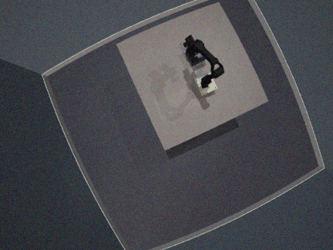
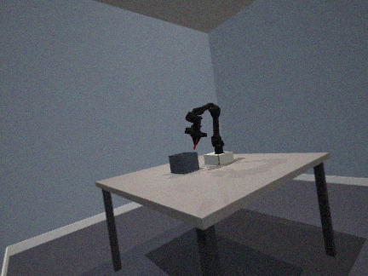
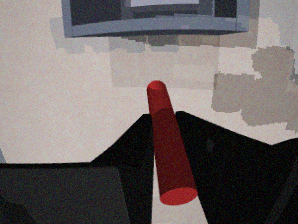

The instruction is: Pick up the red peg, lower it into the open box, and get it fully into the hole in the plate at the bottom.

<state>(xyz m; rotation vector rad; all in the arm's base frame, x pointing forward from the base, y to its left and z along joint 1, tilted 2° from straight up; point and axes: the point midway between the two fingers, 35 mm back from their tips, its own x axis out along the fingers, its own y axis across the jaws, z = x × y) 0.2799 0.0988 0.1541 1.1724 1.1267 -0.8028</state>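
Right now my gripper tip is 50 mm short of the pale plate, 120 mm to the left of it and 150 mm above it. Round my gripper tip: red peg right at my gripper tip.
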